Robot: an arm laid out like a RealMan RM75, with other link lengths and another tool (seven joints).
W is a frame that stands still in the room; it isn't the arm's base.
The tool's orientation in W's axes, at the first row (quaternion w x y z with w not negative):
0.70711, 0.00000, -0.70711, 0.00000
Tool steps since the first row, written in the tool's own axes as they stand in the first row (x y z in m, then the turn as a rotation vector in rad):
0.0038, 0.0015, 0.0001, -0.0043, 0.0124, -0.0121
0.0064, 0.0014, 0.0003, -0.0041, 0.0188, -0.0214
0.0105, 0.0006, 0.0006, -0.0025, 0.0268, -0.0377
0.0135, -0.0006, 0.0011, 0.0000, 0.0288, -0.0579
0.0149, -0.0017, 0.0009, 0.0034, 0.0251, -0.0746
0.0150, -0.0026, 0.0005, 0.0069, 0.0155, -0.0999
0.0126, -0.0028, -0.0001, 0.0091, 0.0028, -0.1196
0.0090, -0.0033, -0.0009, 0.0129, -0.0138, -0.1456
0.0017, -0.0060, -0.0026, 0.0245, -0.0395, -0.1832
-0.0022, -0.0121, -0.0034, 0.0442, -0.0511, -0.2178
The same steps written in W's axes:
-0.0001, 0.0015, 0.0038, 0.0121, 0.0124, -0.0043
-0.0003, 0.0014, 0.0064, 0.0214, 0.0188, -0.0041
-0.0006, 0.0006, 0.0105, 0.0377, 0.0268, -0.0025
-0.0011, -0.0006, 0.0135, 0.0579, 0.0288, 0.0000
-0.0009, -0.0017, 0.0149, 0.0746, 0.0251, 0.0034
-0.0005, -0.0026, 0.0150, 0.0999, 0.0155, 0.0069
0.0001, -0.0028, 0.0126, 0.1196, 0.0028, 0.0091
0.0009, -0.0033, 0.0090, 0.1456, -0.0138, 0.0129
0.0026, -0.0060, 0.0017, 0.1832, -0.0395, 0.0245
0.0034, -0.0121, -0.0022, 0.2178, -0.0511, 0.0442

